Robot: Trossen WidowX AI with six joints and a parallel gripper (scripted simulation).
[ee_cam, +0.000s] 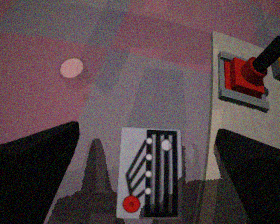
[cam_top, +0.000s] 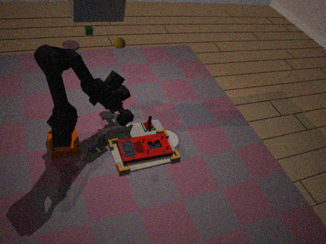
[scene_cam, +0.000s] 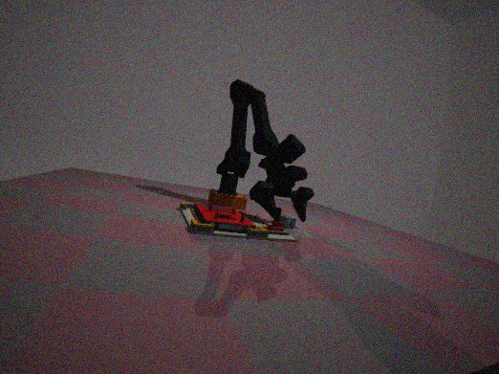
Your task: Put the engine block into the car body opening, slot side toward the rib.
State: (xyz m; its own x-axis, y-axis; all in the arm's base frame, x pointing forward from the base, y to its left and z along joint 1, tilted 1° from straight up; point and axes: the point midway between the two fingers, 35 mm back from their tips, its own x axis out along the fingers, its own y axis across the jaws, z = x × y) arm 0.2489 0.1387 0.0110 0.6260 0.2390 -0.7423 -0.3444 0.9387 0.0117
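Right now the grey ribbed engine block is 20 mm behind my gripper tip, 10 mm to the right of it and 10 mm below it. Round my gripper tip: black upright stick: 90 mm ahead, 60 mm to the right, 10 mm above.
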